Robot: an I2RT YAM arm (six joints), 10 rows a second.
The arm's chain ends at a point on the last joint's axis. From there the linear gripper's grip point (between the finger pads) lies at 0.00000 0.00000 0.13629 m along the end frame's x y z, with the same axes.
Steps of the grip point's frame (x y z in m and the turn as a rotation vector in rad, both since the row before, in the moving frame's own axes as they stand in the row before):
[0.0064 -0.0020 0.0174 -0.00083 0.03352 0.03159]
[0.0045 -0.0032 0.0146 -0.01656 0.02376 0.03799]
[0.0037 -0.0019 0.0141 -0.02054 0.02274 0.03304]
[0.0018 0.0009 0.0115 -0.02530 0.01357 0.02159]
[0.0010 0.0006 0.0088 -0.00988 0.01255 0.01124]
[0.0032 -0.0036 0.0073 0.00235 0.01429 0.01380]
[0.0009 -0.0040 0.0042 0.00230 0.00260 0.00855]
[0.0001 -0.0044 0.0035 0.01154 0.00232 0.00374]
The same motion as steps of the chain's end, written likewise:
[0.0018 -0.0022 0.0175 -0.00083 0.03352 0.03159]
[0.0013 -0.0055 0.0147 -0.01656 0.02376 0.03799]
[0.0006 -0.0047 0.0142 -0.02054 0.02274 0.03304]
[0.0000 -0.0026 0.0116 -0.02530 0.01357 0.02159]
[-0.0007 -0.0008 0.0088 -0.00988 0.01255 0.01124]
[0.0013 -0.0033 0.0073 0.00235 0.01429 0.01380]
[0.0005 -0.0037 0.0042 0.00230 0.00260 0.00855]
[-0.0002 -0.0028 0.0035 0.01154 0.00232 0.00374]

